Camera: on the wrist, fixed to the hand. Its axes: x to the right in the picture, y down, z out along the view.
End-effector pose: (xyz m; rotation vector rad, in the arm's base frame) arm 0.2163 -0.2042 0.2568 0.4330 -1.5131 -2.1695
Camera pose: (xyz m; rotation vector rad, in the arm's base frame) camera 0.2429 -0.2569 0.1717 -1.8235 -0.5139 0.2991
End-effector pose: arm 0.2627 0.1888 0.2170 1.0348 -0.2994 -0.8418
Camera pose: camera 0.2878 0.2242 0.1230 -0.6813 -1.8065 1.4476
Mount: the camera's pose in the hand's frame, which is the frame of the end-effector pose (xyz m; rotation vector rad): 0.0053 -0.0595 -0.0846 -0.0780 -1.0110 2.9124
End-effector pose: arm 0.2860 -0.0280 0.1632 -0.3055 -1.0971 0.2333
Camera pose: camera 0.3664 -0.0926 0.1531 1.3001 0.4224 -2.2460
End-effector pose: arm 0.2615 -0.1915 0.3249 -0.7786 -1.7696 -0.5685
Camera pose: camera 0.2702 -0.2898 0.3563 2.5021 -0.3683 -1.8264
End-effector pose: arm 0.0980 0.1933 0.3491 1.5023 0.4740 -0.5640
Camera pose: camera 0.0699 0.2783 0.2970 0.3091 -2.1755 1.0720
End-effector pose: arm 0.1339 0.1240 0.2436 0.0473 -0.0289 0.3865
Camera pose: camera 0.1629 0.0753 0.1569 -0.0723 0.9985 -2.6429
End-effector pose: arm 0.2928 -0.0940 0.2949 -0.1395 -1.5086 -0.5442
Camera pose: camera 0.3442 -0.1825 0.2788 -2.2756 -0.5606 2.0098
